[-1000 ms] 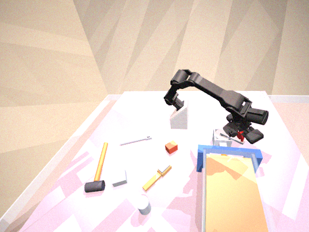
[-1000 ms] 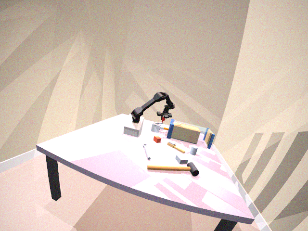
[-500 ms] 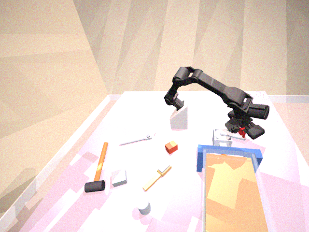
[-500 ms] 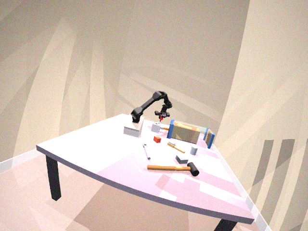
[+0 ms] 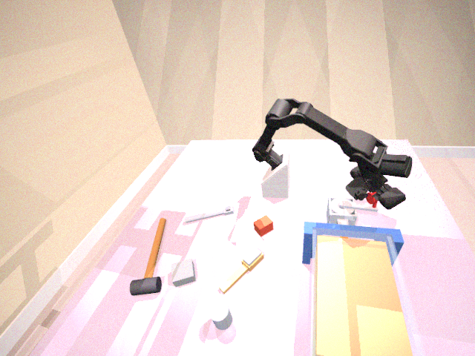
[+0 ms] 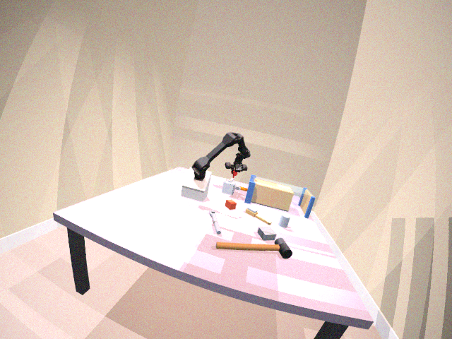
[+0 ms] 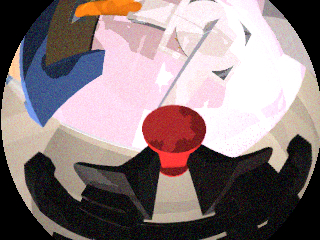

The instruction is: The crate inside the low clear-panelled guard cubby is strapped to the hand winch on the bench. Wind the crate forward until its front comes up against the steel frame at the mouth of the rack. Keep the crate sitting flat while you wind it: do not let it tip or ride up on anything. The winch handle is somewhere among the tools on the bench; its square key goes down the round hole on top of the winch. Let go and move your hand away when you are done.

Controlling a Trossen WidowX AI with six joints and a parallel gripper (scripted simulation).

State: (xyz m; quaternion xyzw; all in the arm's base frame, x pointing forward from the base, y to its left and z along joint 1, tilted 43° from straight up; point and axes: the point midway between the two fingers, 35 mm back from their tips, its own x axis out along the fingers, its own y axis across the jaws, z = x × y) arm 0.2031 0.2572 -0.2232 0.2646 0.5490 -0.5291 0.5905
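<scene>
My gripper tip is 5 cm to the left of the crank handle and 3 cm above it. Round my gripper tip: grey winch: 2 cm behind, 12 cm to the right, 10 cm below; frame: 15 cm ahead, 12 cm to the right, 3 cm below; red knob: 1 cm ahead, 1 cm to the right.
</scene>
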